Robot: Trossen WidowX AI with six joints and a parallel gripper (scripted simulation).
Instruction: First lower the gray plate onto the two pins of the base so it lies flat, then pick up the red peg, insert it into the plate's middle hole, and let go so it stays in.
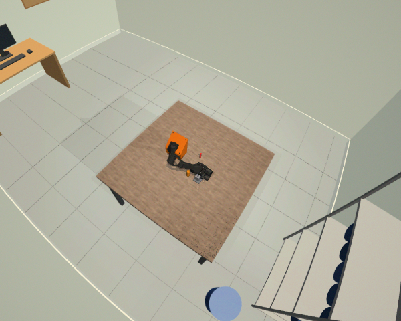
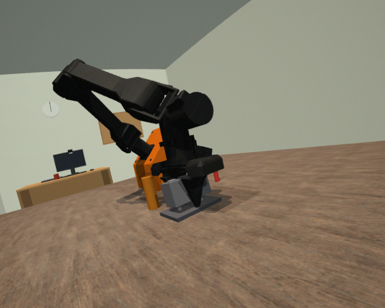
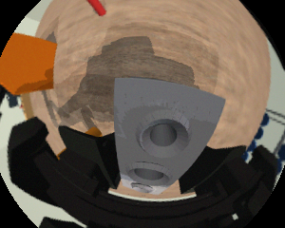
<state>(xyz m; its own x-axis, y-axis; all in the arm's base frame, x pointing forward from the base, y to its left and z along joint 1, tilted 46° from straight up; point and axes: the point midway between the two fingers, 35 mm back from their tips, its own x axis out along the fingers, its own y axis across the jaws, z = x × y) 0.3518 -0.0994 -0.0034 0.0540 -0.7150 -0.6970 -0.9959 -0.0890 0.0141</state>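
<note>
The flat base lies right at my gripper tip. Also, from my gripper tip: red peg 120 mm behind, 180 mm to the left, 30 mm above; gray plate 10 mm behind, 50 mm above; orange cylinder 100 mm behind, 50 mm to the right, 30 mm above.
</note>
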